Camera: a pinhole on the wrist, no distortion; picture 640 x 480 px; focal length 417.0 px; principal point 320.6 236.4 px. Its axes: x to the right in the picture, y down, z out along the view. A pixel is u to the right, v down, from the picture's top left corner.
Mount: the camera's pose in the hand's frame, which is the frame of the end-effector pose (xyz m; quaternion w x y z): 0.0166 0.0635 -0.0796 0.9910 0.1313 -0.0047 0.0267
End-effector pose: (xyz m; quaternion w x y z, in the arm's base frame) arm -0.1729 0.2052 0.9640 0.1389 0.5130 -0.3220 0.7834
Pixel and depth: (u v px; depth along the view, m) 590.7 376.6 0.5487
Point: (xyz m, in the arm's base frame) -0.0336 -0.2496 1.3777
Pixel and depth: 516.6 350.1 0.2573
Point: -0.1343 0.0148 1.1076
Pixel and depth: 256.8 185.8 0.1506
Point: -0.1300 0.1625 0.9730
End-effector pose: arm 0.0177 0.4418 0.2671 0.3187 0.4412 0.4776 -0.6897
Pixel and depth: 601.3 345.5 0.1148
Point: 0.0253 0.3796 0.1643
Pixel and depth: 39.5 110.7 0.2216
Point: -0.0215 0.3591 0.4280
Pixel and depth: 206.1 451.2 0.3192
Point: 0.0841 0.1438 0.3316
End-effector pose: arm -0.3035 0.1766 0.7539 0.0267 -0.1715 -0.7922 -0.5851
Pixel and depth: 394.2 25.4 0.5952
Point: -0.4795 0.5046 0.3102
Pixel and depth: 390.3 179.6 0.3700
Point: -0.3606 0.4244 0.6182
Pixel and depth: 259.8 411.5 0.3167
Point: -0.1948 0.4384 0.7612
